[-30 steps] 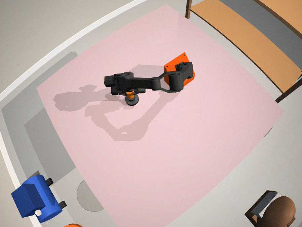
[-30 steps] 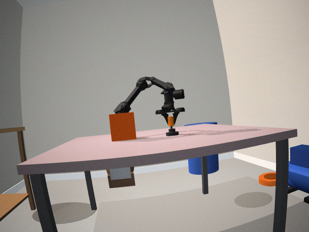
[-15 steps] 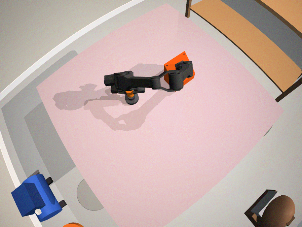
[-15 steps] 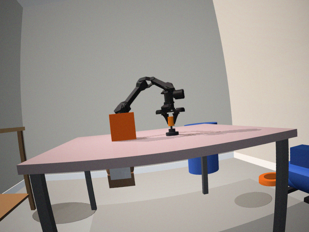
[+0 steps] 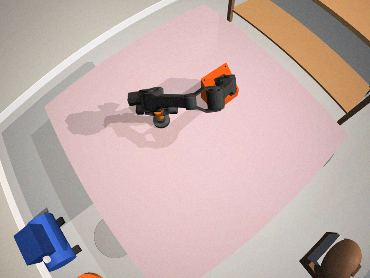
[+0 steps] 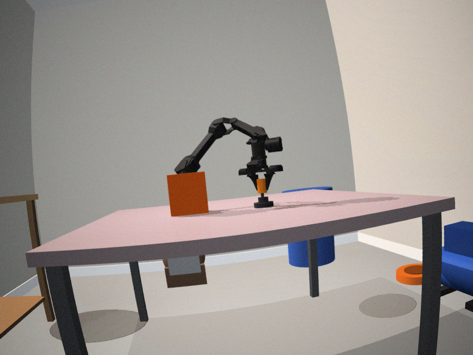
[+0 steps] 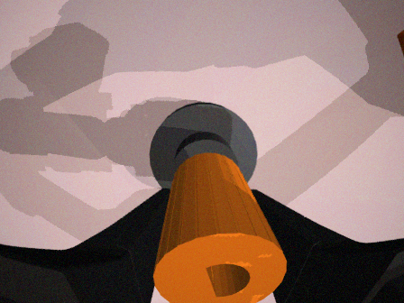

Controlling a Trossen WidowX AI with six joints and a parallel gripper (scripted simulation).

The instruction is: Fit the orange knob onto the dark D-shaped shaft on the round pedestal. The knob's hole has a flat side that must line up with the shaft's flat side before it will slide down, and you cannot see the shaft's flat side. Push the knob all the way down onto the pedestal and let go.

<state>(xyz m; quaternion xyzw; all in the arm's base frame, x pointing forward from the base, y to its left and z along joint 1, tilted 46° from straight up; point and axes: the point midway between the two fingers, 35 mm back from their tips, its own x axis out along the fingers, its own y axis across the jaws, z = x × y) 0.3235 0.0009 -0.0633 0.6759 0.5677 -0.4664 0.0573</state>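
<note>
The orange knob is 20 mm above my gripper tip. Round my gripper tip: pedestal: 40 mm below.
</note>
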